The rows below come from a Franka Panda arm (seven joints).
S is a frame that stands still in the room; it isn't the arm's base.
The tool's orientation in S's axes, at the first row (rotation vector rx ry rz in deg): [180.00, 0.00, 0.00]
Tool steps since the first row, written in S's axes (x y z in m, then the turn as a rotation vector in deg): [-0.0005, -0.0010, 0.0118, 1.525, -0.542, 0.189]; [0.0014, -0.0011, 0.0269, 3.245, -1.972, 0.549]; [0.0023, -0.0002, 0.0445, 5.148, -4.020, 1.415]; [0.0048, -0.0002, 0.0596, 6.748, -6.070, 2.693]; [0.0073, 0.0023, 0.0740, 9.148, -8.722, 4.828]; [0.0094, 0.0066, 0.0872, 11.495, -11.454, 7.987]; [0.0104, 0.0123, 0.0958, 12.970, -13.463, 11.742]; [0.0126, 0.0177, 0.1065, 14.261, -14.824, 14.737]
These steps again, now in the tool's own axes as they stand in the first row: [-0.0005, 0.0010, -0.0118, 1.525, 0.542, -0.189]; [0.0014, 0.0011, -0.0269, 3.245, 1.972, -0.549]; [0.0023, 0.0002, -0.0445, 5.148, 4.020, -1.415]; [0.0048, 0.0002, -0.0596, 6.748, 6.070, -2.693]; [0.0073, -0.0023, -0.0740, 9.148, 8.722, -4.828]; [0.0094, -0.0066, -0.0872, 11.495, 11.454, -7.987]; [0.0104, -0.0123, -0.0958, 12.970, 13.463, -11.742]; [0.0126, -0.0177, -0.1065, 14.261, 14.824, -14.737]
